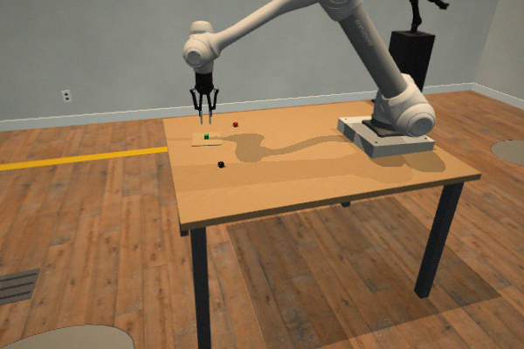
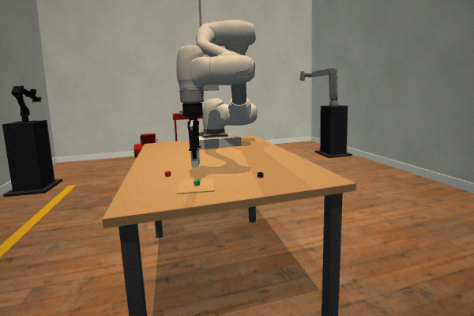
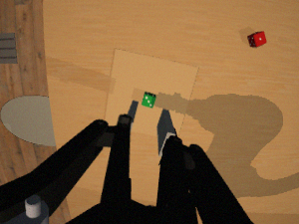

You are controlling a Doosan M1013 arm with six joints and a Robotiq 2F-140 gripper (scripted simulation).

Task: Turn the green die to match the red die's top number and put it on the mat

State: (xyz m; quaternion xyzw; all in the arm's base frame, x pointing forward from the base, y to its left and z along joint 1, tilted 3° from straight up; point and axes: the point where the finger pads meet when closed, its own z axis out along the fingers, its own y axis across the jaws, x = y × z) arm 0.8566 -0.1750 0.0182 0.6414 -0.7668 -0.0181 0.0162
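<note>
Now: hand 100 mm above the green die. Also, from my hand: black die: 270 mm to the left, 110 mm below, 30 mm behind; then tan mat: 110 mm below; then red die: 160 mm behind, 120 mm to the right, 110 mm below.
</note>
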